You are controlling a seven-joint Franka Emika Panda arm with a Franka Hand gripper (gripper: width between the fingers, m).
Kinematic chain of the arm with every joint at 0, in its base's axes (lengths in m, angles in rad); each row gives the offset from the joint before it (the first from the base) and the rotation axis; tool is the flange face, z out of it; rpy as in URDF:
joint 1: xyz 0 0 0.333 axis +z
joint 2: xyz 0 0 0 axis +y
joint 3: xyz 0 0 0.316 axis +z
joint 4: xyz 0.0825 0 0 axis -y
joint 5: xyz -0.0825 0 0.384 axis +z
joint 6: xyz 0 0 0 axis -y
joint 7: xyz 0.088 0 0 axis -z
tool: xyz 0 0 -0.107 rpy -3.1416 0 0
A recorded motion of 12 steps. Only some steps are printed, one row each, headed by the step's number.
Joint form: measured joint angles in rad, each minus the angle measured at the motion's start. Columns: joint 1, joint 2, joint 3, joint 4, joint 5, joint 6, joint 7.
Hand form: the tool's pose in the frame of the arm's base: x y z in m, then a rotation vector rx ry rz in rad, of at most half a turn. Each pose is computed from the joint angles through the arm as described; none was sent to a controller.
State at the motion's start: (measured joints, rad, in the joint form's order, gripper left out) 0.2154 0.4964 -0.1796 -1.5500 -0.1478 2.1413 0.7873
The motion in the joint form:
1: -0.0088 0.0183 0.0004 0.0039 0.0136 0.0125 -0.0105
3: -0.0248 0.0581 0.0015 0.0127 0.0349 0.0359 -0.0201
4: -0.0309 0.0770 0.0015 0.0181 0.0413 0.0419 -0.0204
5: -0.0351 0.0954 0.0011 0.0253 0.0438 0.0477 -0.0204
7: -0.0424 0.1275 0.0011 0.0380 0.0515 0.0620 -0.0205
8: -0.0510 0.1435 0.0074 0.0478 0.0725 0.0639 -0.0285
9: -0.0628 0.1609 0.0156 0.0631 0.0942 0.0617 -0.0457
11: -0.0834 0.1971 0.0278 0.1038 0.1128 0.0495 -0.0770
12: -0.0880 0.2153 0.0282 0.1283 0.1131 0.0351 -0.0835
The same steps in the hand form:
1: 0.7018 0.0327 0.3667 2.8256 -0.9578 0.2551
3: 0.7071 0.0243 0.3451 2.8304 -0.9756 0.2352
4: 0.7091 0.0207 0.3349 2.8276 -0.9855 0.2227
5: 0.7113 0.0181 0.3259 2.8239 -0.9897 0.2152
7: 0.7152 0.0141 0.3105 2.8213 -0.9998 0.2064
8: 0.7173 0.0129 0.3033 2.8338 -1.0133 0.1897
9: 0.7201 0.0106 0.2972 2.8507 -1.0175 0.1712
11: 0.7270 0.0052 0.2880 2.8696 -1.0040 0.1474
12: 0.7305 0.0029 0.2848 2.8670 -0.9980 0.1359

